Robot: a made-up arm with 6 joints. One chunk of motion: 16 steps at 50 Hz.
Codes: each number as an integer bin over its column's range. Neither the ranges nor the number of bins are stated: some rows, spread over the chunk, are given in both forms.
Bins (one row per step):
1: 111 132 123 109 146 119
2: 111 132 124 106 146 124
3: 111 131 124 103 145 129
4: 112 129 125 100 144 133
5: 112 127 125 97 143 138
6: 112 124 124 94 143 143
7: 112 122 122 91 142 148
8: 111 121 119 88 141 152
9: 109 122 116 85 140 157
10: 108 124 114 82 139 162
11: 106 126 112 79 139 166
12: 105 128 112 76 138 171
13: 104 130 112 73 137 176
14: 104 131 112 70 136 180
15: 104 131 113 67 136 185
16: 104 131 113 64 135 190
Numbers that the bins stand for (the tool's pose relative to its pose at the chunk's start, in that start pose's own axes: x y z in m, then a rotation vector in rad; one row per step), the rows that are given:
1: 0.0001 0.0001 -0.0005 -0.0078 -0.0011 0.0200
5: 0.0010 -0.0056 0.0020 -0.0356 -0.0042 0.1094
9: -0.0017 -0.0113 -0.0090 -0.0633 -0.0073 0.1988
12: -0.0053 -0.0044 -0.0138 -0.0842 -0.0093 0.2647
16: -0.0062 -0.0010 -0.0126 -0.1119 -0.0124 0.3541
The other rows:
2: 0.0001 0.0001 0.0007 -0.0147 -0.0011 0.0435
3: 0.0001 -0.0010 0.0007 -0.0217 -0.0022 0.0671
4: 0.0010 -0.0033 0.0020 -0.0286 -0.0032 0.0859
6: 0.0010 -0.0090 0.0007 -0.0425 -0.0042 0.1329
7: 0.0010 -0.0113 -0.0017 -0.0495 -0.0052 0.1565
8: 0.0001 -0.0124 -0.0053 -0.0564 -0.0062 0.1753
10: -0.0026 -0.0090 -0.0114 -0.0703 -0.0083 0.2224
11: -0.0044 -0.0067 -0.0138 -0.0772 -0.0083 0.2412
13: -0.0062 -0.0022 -0.0138 -0.0911 -0.0103 0.2882
14: -0.0062 -0.0010 -0.0138 -0.0980 -0.0113 0.3071
15: -0.0062 -0.0010 -0.0126 -0.1050 -0.0113 0.3306

